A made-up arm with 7 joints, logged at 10 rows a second.
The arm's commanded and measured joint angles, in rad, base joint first. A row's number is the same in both.
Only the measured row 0 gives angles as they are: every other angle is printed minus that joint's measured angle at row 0.
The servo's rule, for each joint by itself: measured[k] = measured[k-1] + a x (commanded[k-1-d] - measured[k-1]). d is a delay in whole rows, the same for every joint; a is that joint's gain. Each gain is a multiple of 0.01, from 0.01 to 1. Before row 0 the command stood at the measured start. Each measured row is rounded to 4 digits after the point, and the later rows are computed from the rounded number. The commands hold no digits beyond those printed.
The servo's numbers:
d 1
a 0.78 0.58 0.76 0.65 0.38 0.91 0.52
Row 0, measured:
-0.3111, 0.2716, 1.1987, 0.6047, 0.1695, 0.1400, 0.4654
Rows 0 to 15, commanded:
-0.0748, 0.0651, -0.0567, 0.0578, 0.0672, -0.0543, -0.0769
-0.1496, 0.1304, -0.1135, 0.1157, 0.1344, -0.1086, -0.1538
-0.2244, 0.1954, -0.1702, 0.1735, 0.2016, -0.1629, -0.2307
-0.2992, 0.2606, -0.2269, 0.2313, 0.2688, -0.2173, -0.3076
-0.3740, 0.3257, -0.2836, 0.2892, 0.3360, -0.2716, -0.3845
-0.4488, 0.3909, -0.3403, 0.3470, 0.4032, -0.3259, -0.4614
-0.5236, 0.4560, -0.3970, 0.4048, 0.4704, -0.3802, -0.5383
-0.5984, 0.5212, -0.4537, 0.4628, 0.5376, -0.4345, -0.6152
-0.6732, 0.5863, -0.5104, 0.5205, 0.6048, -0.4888, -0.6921
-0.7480, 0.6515, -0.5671, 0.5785, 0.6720, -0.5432, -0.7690
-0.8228, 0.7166, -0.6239, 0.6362, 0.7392, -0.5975, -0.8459
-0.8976, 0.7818, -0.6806, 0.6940, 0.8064, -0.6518, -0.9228
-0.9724, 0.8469, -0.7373, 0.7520, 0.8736, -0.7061, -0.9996
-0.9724, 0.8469, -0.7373, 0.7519, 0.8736, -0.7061, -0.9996
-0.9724, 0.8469, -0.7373, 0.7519, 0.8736, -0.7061, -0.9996
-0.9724, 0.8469, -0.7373, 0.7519, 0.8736, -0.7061, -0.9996
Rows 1 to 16, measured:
0.0000, 0.0000, 0.0000, 0.0000, 0.0000, 0.0000, 0.0000
-0.0583, 0.0378, -0.0431, 0.0376, 0.0255, -0.0494, -0.0400
-0.1295, 0.0915, -0.0966, 0.0884, 0.0669, -0.1033, -0.0992
-0.2035, 0.1518, -0.1525, 0.1437, 0.1181, -0.1575, -0.1676
-0.2781, 0.2149, -0.2090, 0.2006, 0.1754, -0.2119, -0.2404
-0.3529, 0.2792, -0.2657, 0.2582, 0.2364, -0.2662, -0.3153
-0.4277, 0.3440, -0.3224, 0.3159, 0.2998, -0.3205, -0.3913
-0.5025, 0.4090, -0.3791, 0.3737, 0.3646, -0.3748, -0.4677
-0.5773, 0.4741, -0.4358, 0.4316, 0.4303, -0.4291, -0.5444
-0.6521, 0.5392, -0.4925, 0.4894, 0.4966, -0.4834, -0.6212
-0.7269, 0.6043, -0.5492, 0.5473, 0.5633, -0.5378, -0.6981
-0.8017, 0.6694, -0.6060, 0.6051, 0.6301, -0.5921, -0.7750
-0.8765, 0.7346, -0.6627, 0.6629, 0.6971, -0.6464, -0.8519
-0.9513, 0.7997, -0.7194, 0.7208, 0.7642, -0.7007, -0.9287
-0.9678, 0.8271, -0.7330, 0.7410, 0.8058, -0.7056, -0.9656
-0.9714, 0.8386, -0.7363, 0.7481, 0.8316, -0.7061, -0.9833

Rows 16 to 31, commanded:
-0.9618, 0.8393, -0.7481, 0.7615, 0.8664, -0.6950, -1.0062
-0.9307, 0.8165, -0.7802, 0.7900, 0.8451, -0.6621, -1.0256
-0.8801, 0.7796, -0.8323, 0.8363, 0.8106, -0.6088, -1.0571
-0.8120, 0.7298, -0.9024, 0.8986, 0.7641, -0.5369, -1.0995
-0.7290, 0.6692, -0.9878, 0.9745, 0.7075, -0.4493, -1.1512
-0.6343, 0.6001, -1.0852, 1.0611, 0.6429, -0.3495, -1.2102
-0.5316, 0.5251, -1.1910, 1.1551, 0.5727, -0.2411, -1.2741
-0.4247, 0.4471, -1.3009, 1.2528, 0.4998, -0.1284, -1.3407
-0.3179, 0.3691, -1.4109, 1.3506, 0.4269, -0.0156, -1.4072
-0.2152, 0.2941, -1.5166, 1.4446, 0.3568, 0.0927, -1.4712
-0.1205, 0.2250, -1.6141, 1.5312, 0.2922, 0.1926, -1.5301
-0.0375, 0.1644, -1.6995, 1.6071, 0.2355, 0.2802, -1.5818
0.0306, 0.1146, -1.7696, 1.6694, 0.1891, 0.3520, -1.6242
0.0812, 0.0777, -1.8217, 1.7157, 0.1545, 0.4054, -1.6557
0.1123, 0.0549, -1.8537, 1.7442, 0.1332, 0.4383, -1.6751
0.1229, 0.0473, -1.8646, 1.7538, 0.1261, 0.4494, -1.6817
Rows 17 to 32, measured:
-0.9722, 0.8434, -0.7371, 0.7506, 0.8476, -0.7061, -0.9918
-0.9641, 0.8410, -0.7455, 0.7577, 0.8547, -0.6960, -0.9993
-0.9380, 0.8268, -0.7719, 0.7787, 0.8511, -0.6652, -1.0130
-0.8928, 0.7994, -0.8178, 0.8161, 0.8357, -0.6139, -1.0359
-0.8298, 0.7590, -0.8821, 0.8697, 0.8085, -0.5438, -1.0690
-0.7512, 0.7069, -0.9624, 0.9378, 0.7701, -0.4578, -1.1117
-0.6600, 0.6450, -1.0557, 1.0179, 0.7218, -0.3592, -1.1629
-0.5598, 0.5755, -1.1585, 1.1071, 0.6651, -0.2517, -1.2207
-0.4544, 0.5010, -1.2667, 1.2018, 0.6023, -0.1395, -1.2831
-0.3479, 0.4245, -1.3763, 1.2985, 0.5356, -0.0268, -1.3476
-0.2444, 0.3489, -1.4829, 1.3935, 0.4677, 0.0819, -1.4119
-0.1478, 0.2770, -1.5826, 1.4830, 0.4010, 0.1826, -1.4734
-0.0618, 0.2117, -1.6714, 1.5637, 0.3381, 0.2714, -1.5298
0.0103, 0.1554, -1.7460, 1.6324, 0.2815, 0.3447, -1.5789
0.0656, 0.1103, -1.8035, 1.6865, 0.2332, 0.3999, -1.6188
0.1020, 0.0782, -1.8417, 1.7240, 0.1952, 0.4348, -1.6481

